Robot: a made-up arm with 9 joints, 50 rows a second.
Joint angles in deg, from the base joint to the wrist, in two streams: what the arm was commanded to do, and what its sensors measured. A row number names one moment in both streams.
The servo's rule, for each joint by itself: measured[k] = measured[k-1] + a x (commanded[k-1-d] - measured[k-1]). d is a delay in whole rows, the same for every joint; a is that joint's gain. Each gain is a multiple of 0.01, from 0.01 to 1. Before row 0 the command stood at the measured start. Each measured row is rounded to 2 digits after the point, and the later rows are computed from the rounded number. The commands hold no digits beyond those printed.
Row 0, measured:
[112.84, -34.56, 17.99, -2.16, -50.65, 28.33, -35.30, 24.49, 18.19]
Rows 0 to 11, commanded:
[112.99, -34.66, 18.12, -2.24, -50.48, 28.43, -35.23, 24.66, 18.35]
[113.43, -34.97, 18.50, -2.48, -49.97, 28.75, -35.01, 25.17, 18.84]
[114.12, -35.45, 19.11, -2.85, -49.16, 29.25, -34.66, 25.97, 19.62]
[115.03, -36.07, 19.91, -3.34, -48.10, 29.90, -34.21, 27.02, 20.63]
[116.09, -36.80, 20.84, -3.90, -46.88, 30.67, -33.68, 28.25, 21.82]
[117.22, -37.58, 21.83, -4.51, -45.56, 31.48, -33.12, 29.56, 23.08]
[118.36, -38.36, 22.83, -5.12, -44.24, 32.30, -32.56, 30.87, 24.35]
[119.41, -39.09, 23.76, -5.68, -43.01, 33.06, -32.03, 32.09, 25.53]
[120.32, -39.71, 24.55, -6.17, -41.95, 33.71, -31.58, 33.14, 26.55]
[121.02, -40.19, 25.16, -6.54, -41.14, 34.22, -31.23, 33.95, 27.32]
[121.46, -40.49, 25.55, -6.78, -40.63, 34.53, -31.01, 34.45, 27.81]
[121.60, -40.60, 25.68, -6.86, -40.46, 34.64, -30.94, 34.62, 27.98]
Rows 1 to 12, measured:
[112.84, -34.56, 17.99, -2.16, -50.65, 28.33, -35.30, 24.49, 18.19]
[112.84, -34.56, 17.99, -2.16, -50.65, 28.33, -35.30, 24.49, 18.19]
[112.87, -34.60, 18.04, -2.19, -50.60, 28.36, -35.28, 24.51, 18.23]
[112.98, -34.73, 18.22, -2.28, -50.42, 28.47, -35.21, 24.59, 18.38]
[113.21, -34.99, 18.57, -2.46, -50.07, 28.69, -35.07, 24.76, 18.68]
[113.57, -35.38, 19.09, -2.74, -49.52, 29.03, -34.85, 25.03, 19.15]
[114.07, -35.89, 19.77, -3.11, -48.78, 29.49, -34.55, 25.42, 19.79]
[114.70, -36.50, 20.57, -3.56, -47.88, 30.05, -34.18, 25.92, 20.58]
[115.43, -37.17, 21.45, -4.06, -46.86, 30.68, -33.76, 26.51, 21.48]
[116.23, -37.86, 22.35, -4.58, -45.78, 31.35, -33.31, 27.18, 22.45]
[117.05, -38.53, 23.21, -5.09, -44.71, 32.01, -32.86, 27.90, 23.43]
[117.84, -39.13, 23.97, -5.55, -43.71, 32.63, -32.44, 28.63, 24.36]
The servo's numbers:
d 2
a 0.20 0.36 0.39 0.32 0.28 0.28 0.26 0.12 0.24

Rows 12 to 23, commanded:
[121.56, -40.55, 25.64, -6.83, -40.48, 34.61, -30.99, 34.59, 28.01]
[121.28, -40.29, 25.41, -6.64, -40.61, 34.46, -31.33, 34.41, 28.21]
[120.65, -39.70, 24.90, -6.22, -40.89, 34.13, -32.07, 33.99, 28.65]
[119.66, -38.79, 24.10, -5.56, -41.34, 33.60, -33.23, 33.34, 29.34]
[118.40, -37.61, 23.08, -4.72, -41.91, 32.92, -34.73, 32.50, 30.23]
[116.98, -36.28, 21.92, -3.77, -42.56, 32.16, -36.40, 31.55, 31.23]
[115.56, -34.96, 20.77, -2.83, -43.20, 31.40, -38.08, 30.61, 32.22]
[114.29, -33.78, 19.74, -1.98, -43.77, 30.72, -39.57, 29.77, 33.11]
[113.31, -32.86, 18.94, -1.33, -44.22, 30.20, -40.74, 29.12, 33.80]
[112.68, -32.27, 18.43, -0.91, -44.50, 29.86, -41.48, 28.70, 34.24]
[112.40, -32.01, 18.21, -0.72, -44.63, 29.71, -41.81, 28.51, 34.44]
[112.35, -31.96, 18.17, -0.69, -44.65, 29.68, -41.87, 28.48, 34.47]
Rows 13 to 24, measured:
[118.56, -39.62, 24.59, -5.94, -42.85, 33.16, -32.07, 29.33, 25.19]
[119.17, -39.97, 25.02, -6.23, -42.18, 33.57, -31.78, 29.96, 25.86]
[119.65, -40.18, 25.26, -6.42, -41.70, 33.86, -31.57, 30.52, 26.38]
[119.98, -40.22, 25.32, -6.49, -41.39, 34.03, -31.51, 30.99, 26.82]
[120.11, -40.03, 25.16, -6.40, -41.25, 34.06, -31.66, 31.35, 27.26]
[120.02, -39.58, 24.75, -6.13, -41.28, 33.93, -32.07, 31.59, 27.76]
[119.70, -38.87, 24.10, -5.68, -41.46, 33.65, -32.76, 31.70, 28.35]
[119.16, -37.94, 23.25, -5.07, -41.77, 33.23, -33.71, 31.68, 29.04]
[118.44, -36.87, 22.28, -4.35, -42.17, 32.72, -34.85, 31.55, 29.80]
[117.61, -35.76, 21.29, -3.59, -42.62, 32.16, -36.08, 31.34, 30.59]
[116.75, -34.72, 20.37, -2.87, -43.07, 31.61, -37.29, 31.07, 31.36]
[115.94, -33.84, 19.61, -2.24, -43.47, 31.12, -38.38, 30.79, 32.05]

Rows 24 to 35, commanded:
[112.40, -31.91, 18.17, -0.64, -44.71, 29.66, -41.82, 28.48, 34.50]
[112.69, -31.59, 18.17, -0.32, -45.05, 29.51, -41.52, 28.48, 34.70]
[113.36, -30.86, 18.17, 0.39, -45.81, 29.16, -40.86, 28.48, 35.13]
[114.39, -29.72, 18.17, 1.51, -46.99, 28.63, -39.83, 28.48, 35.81]
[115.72, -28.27, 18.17, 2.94, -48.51, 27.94, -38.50, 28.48, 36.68]
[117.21, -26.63, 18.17, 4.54, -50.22, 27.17, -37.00, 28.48, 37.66]
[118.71, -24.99, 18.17, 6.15, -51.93, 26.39, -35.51, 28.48, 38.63]
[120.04, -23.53, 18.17, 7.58, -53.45, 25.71, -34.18, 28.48, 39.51]
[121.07, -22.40, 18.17, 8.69, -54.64, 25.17, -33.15, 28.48, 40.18]
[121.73, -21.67, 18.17, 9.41, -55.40, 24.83, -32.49, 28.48, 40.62]
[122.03, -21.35, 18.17, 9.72, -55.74, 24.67, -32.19, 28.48, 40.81]
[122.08, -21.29, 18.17, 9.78, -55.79, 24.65, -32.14, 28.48, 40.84]
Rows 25 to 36, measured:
[115.23, -33.18, 19.06, -1.75, -43.79, 30.73, -39.27, 30.52, 32.62]
[114.65, -32.74, 18.71, -1.41, -44.03, 30.44, -39.95, 30.28, 33.06]
[114.20, -32.44, 18.50, -1.16, -44.22, 30.22, -40.44, 30.06, 33.41]
[113.90, -32.13, 18.37, -0.89, -44.45, 30.02, -40.72, 29.87, 33.72]
[113.79, -31.67, 18.29, -0.48, -44.83, 29.78, -40.76, 29.70, 34.06]
[113.91, -30.97, 18.24, 0.16, -45.43, 29.46, -40.52, 29.55, 34.48]
[114.27, -30.00, 18.21, 1.05, -46.29, 29.03, -39.99, 29.42, 35.01]
[114.86, -28.79, 18.19, 2.17, -47.39, 28.51, -39.21, 29.31, 35.65]
[115.63, -27.42, 18.18, 3.44, -48.66, 27.92, -38.25, 29.21, 36.37]
[116.51, -26.02, 18.18, 4.76, -50.00, 27.30, -37.19, 29.12, 37.12]
[117.42, -24.72, 18.18, 6.02, -51.30, 26.70, -36.14, 29.04, 37.85]
[118.28, -23.62, 18.18, 7.10, -52.45, 26.18, -35.19, 28.97, 38.51]

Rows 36 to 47, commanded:
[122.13, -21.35, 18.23, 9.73, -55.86, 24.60, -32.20, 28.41, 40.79]
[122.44, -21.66, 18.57, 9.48, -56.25, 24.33, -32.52, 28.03, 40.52]
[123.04, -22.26, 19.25, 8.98, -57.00, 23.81, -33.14, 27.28, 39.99]
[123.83, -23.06, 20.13, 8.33, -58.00, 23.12, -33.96, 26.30, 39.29]
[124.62, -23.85, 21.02, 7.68, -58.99, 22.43, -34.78, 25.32, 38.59]
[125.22, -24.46, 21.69, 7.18, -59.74, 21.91, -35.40, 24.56, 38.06]
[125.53, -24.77, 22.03, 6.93, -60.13, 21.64, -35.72, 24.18, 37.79]
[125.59, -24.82, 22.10, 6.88, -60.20, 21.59, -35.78, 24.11, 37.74]
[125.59, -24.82, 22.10, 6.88, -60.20, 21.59, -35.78, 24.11, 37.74]
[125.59, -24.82, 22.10, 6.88, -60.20, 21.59, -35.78, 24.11, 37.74]
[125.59, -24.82, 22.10, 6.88, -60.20, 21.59, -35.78, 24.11, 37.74]
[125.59, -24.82, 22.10, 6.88, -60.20, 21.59, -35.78, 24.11, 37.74]
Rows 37 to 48, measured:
[119.03, -22.80, 18.18, 7.94, -53.37, 25.76, -34.41, 28.91, 39.06]
[119.64, -22.26, 18.18, 8.53, -54.05, 25.45, -33.82, 28.86, 39.49]
[120.14, -21.93, 18.20, 8.91, -54.56, 25.21, -33.40, 28.81, 39.80]
[120.60, -21.83, 18.34, 9.09, -55.03, 24.96, -33.17, 28.72, 39.97]
[121.09, -21.98, 18.69, 9.05, -55.58, 24.64, -33.16, 28.55, 39.97]
[121.64, -22.37, 19.25, 8.82, -56.26, 24.21, -33.37, 28.28, 39.81]
[122.24, -22.90, 19.94, 8.46, -57.02, 23.71, -33.74, 27.92, 39.52]
[122.84, -23.46, 20.62, 8.05, -57.78, 23.21, -34.17, 27.52, 39.17]
[123.38, -23.93, 21.17, 7.69, -58.44, 22.77, -34.57, 27.12, 38.84]
[123.82, -24.25, 21.53, 7.43, -58.93, 22.44, -34.88, 26.76, 38.58]
[124.17, -24.46, 21.75, 7.25, -59.29, 22.20, -35.11, 26.44, 38.38]
[124.45, -24.59, 21.89, 7.13, -59.54, 22.03, -35.28, 26.16, 38.23]

